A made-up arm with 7 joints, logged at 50 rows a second.
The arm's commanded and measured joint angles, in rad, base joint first. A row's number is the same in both.
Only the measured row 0 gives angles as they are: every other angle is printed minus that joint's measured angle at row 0.
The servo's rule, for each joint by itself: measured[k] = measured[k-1] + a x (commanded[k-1-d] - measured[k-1]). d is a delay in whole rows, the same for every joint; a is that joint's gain. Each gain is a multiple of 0.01, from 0.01 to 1. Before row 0 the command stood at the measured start. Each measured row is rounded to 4 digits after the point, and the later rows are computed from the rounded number. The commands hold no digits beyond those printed.
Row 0, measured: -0.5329, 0.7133, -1.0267, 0.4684, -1.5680, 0.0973, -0.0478
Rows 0 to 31, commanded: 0.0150, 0.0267, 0.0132, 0.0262, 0.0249, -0.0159, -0.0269; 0.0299, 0.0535, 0.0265, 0.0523, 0.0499, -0.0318, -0.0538; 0.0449, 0.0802, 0.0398, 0.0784, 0.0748, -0.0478, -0.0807; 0.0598, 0.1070, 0.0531, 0.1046, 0.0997, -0.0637, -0.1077; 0.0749, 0.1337, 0.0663, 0.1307, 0.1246, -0.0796, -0.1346; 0.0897, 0.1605, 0.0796, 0.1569, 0.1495, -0.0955, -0.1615; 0.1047, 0.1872, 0.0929, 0.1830, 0.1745, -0.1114, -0.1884; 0.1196, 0.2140, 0.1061, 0.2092, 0.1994, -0.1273, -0.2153; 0.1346, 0.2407, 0.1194, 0.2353, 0.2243, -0.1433, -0.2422; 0.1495, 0.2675, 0.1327, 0.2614, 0.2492, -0.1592, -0.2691; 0.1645, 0.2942, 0.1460, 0.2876, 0.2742, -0.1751, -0.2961; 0.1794, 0.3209, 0.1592, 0.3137, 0.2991, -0.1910, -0.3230; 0.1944, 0.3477, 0.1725, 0.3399, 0.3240, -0.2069, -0.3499; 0.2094, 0.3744, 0.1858, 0.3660, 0.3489, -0.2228, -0.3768; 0.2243, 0.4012, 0.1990, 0.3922, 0.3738, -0.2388, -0.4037; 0.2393, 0.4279, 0.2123, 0.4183, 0.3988, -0.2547, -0.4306; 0.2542, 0.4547, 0.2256, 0.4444, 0.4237, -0.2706, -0.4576; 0.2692, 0.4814, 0.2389, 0.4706, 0.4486, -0.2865, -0.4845; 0.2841, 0.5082, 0.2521, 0.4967, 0.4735, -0.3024, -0.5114; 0.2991, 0.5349, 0.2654, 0.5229, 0.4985, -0.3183, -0.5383; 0.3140, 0.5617, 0.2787, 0.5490, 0.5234, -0.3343, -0.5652; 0.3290, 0.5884, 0.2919, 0.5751, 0.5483, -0.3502, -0.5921; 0.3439, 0.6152, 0.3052, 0.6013, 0.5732, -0.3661, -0.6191; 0.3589, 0.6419, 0.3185, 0.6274, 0.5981, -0.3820, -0.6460; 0.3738, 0.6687, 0.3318, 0.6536, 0.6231, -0.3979, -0.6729; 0.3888, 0.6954, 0.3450, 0.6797, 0.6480, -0.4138, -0.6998; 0.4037, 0.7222, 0.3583, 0.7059, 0.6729, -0.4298, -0.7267; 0.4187, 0.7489, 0.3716, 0.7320, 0.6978, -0.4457, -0.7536; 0.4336, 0.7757, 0.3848, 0.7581, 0.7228, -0.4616, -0.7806; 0.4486, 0.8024, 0.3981, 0.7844, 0.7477, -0.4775, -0.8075; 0.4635, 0.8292, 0.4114, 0.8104, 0.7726, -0.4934, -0.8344; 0.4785, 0.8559, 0.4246, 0.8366, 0.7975, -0.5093, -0.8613
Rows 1 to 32, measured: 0.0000, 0.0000, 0.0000, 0.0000, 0.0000, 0.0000, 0.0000; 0.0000, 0.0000, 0.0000, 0.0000, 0.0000, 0.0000, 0.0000; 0.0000, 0.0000, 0.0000, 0.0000, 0.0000, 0.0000, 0.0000; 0.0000, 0.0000, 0.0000, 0.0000, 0.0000, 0.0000, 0.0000; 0.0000, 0.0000, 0.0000, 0.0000, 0.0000, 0.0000, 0.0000; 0.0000, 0.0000, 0.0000, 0.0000, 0.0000, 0.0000, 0.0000; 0.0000, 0.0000, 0.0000, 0.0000, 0.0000, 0.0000, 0.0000; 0.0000, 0.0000, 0.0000, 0.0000, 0.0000, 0.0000, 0.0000; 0.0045, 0.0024, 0.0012, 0.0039, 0.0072, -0.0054, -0.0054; 0.0121, 0.0070, 0.0035, 0.0112, 0.0196, -0.0144, -0.0151; 0.0219, 0.0136, 0.0068, 0.0213, 0.0356, -0.0258, -0.0282; 0.0333, 0.0220, 0.0110, 0.0338, 0.0542, -0.0387, -0.0441; 0.0458, 0.0321, 0.0160, 0.0483, 0.0746, -0.0526, -0.0622; 0.0590, 0.0437, 0.0217, 0.0646, 0.0963, -0.0672, -0.0821; 0.0727, 0.0566, 0.0281, 0.0824, 0.1190, -0.0822, -0.1034; 0.0868, 0.0708, 0.0351, 0.1014, 0.1423, -0.0975, -0.1258; 0.1011, 0.0861, 0.0427, 0.1215, 0.1661, -0.1131, -0.1491; 0.1156, 0.1024, 0.0508, 0.1425, 0.1902, -0.1288, -0.1731; 0.1303, 0.1197, 0.0594, 0.1643, 0.2146, -0.1445, -0.1977; 0.1450, 0.1378, 0.0684, 0.1867, 0.2391, -0.1603, -0.2228; 0.1598, 0.1567, 0.0778, 0.2097, 0.2637, -0.1761, -0.2482; 0.1747, 0.1763, 0.0875, 0.2331, 0.2884, -0.1920, -0.2739; 0.1896, 0.1965, 0.0975, 0.2570, 0.3132, -0.2079, -0.2999; 0.2045, 0.2173, 0.1078, 0.2812, 0.3380, -0.2238, -0.3260; 0.2194, 0.2387, 0.1184, 0.3057, 0.3629, -0.2397, -0.3523; 0.2343, 0.2605, 0.1292, 0.3304, 0.3878, -0.2556, -0.3787; 0.2492, 0.2828, 0.1403, 0.3553, 0.4127, -0.2715, -0.4052; 0.2642, 0.3055, 0.1516, 0.3804, 0.4376, -0.2874, -0.4318; 0.2791, 0.3286, 0.1630, 0.4057, 0.4625, -0.3033, -0.4585; 0.2941, 0.3520, 0.1746, 0.4311, 0.4874, -0.3192, -0.4852; 0.3090, 0.3757, 0.1864, 0.4566, 0.5123, -0.3351, -0.5120; 0.3240, 0.3997, 0.1983, 0.4822, 0.5372, -0.3510, -0.5388
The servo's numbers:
d 8
a 0.30 0.09 0.09 0.15 0.29 0.34 0.20

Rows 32 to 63, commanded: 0.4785, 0.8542, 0.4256, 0.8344, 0.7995, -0.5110, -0.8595; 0.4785, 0.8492, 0.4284, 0.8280, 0.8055, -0.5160, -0.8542; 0.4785, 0.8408, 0.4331, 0.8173, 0.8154, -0.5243, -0.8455; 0.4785, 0.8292, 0.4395, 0.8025, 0.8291, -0.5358, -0.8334; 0.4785, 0.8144, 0.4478, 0.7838, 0.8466, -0.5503, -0.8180; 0.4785, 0.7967, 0.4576, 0.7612, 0.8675, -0.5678, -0.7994; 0.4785, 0.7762, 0.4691, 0.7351, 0.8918, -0.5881, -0.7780; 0.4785, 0.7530, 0.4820, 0.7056, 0.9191, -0.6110, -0.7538; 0.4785, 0.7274, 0.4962, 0.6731, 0.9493, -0.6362, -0.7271; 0.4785, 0.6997, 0.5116, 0.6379, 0.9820, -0.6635, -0.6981; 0.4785, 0.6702, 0.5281, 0.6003, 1.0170, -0.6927, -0.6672; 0.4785, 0.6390, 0.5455, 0.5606, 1.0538, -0.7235, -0.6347; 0.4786, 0.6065, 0.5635, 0.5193, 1.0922, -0.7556, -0.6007; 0.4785, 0.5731, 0.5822, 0.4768, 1.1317, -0.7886, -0.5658; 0.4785, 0.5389, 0.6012, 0.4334, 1.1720, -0.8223, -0.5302; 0.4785, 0.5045, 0.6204, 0.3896, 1.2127, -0.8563, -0.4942; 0.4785, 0.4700, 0.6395, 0.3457, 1.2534, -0.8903, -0.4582; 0.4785, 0.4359, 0.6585, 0.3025, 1.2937, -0.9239, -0.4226; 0.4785, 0.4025, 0.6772, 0.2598, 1.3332, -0.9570, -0.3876; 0.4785, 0.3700, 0.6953, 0.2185, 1.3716, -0.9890, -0.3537; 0.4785, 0.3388, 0.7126, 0.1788, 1.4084, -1.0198, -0.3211; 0.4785, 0.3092, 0.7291, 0.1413, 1.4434, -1.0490, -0.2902; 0.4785, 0.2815, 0.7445, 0.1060, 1.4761, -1.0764, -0.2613; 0.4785, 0.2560, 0.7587, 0.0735, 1.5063, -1.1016, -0.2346; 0.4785, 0.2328, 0.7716, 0.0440, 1.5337, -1.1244, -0.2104; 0.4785, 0.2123, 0.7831, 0.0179, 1.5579, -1.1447, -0.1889; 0.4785, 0.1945, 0.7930, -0.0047, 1.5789, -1.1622, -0.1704; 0.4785, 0.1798, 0.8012, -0.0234, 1.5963, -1.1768, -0.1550; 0.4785, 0.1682, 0.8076, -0.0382, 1.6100, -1.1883, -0.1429; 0.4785, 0.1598, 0.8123, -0.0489, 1.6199, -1.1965, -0.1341; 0.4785, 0.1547, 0.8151, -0.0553, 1.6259, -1.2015, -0.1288; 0.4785, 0.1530, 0.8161, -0.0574, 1.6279, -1.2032, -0.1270
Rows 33 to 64, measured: 0.3389, 0.4239, 0.2103, 0.5079, 0.5621, -0.3669, -0.5656; 0.3539, 0.4483, 0.2224, 0.5337, 0.5870, -0.3828, -0.5924; 0.3688, 0.4730, 0.2346, 0.5595, 0.6119, -0.3988, -0.6193; 0.3838, 0.4978, 0.2469, 0.5854, 0.6368, -0.4147, -0.6462; 0.3987, 0.5228, 0.2593, 0.6113, 0.6617, -0.4306, -0.6731; 0.4137, 0.5480, 0.2718, 0.6373, 0.6866, -0.4465, -0.7000; 0.4286, 0.5733, 0.2844, 0.6633, 0.7115, -0.4624, -0.7269; 0.4436, 0.5987, 0.2970, 0.6893, 0.7364, -0.4783, -0.7538; 0.4541, 0.6217, 0.3086, 0.7111, 0.7547, -0.4894, -0.7749; 0.4614, 0.6422, 0.3194, 0.7286, 0.7694, -0.4984, -0.7908; 0.4665, 0.6601, 0.3296, 0.7419, 0.7827, -0.5072, -0.8017; 0.4701, 0.6753, 0.3395, 0.7510, 0.7962, -0.5169, -0.8080; 0.4726, 0.6878, 0.3492, 0.7559, 0.8108, -0.5283, -0.8100; 0.4744, 0.6976, 0.3590, 0.7567, 0.8272, -0.5417, -0.8079; 0.4756, 0.7047, 0.3689, 0.7535, 0.8459, -0.5575, -0.8019; 0.4765, 0.7090, 0.3791, 0.7463, 0.8671, -0.5757, -0.7923; 0.4771, 0.7107, 0.3896, 0.7353, 0.8909, -0.5963, -0.7793; 0.4775, 0.7097, 0.4006, 0.7207, 0.9173, -0.6191, -0.7631; 0.4778, 0.7061, 0.4121, 0.7026, 0.9462, -0.6441, -0.7439; 0.4780, 0.7001, 0.4241, 0.6813, 0.9774, -0.6711, -0.7221; 0.4782, 0.6917, 0.4366, 0.6570, 1.0107, -0.6998, -0.6978; 0.4783, 0.6810, 0.4497, 0.6300, 1.0458, -0.7300, -0.6714; 0.4784, 0.6682, 0.4633, 0.6005, 1.0824, -0.7614, -0.6432; 0.4784, 0.6535, 0.4774, 0.5689, 1.1202, -0.7937, -0.6134; 0.4784, 0.6370, 0.4920, 0.5354, 1.1588, -0.8265, -0.5824; 0.4784, 0.6189, 0.5070, 0.5005, 1.1979, -0.8596, -0.5504; 0.4784, 0.5994, 0.5223, 0.4644, 1.2371, -0.8927, -0.5178; 0.4784, 0.5788, 0.5379, 0.4275, 1.2761, -0.9254, -0.4850; 0.4784, 0.5572, 0.5536, 0.3902, 1.3145, -0.9575, -0.4522; 0.4784, 0.5349, 0.5694, 0.3529, 1.3519, -0.9886, -0.4198; 0.4784, 0.5121, 0.5852, 0.3159, 1.3879, -1.0185, -0.3881; 0.4784, 0.4891, 0.6008, 0.2795, 1.4222, -1.0468, -0.3574
